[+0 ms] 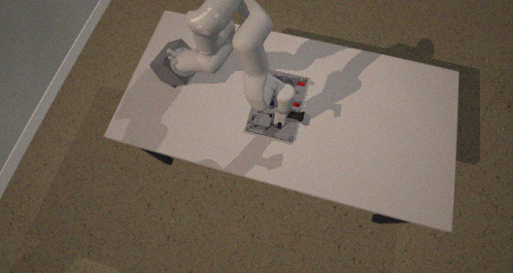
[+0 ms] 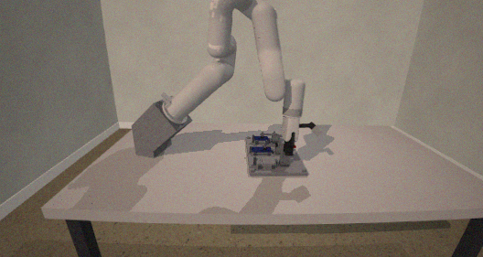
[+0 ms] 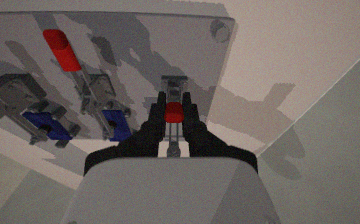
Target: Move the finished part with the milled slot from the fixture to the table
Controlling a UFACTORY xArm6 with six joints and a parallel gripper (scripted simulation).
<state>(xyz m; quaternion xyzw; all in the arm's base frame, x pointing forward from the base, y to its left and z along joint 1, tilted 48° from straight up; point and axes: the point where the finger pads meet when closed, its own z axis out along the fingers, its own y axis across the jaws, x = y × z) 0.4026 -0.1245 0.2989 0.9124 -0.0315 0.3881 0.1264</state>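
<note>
The grey finished part lies 10 cm behind my hand, 2 cm to the left of it and 6 cm below it. From my hand the other things lie so: grey fixture plate (2 cm behind, 12 cm to the left, 8 cm below).
</note>
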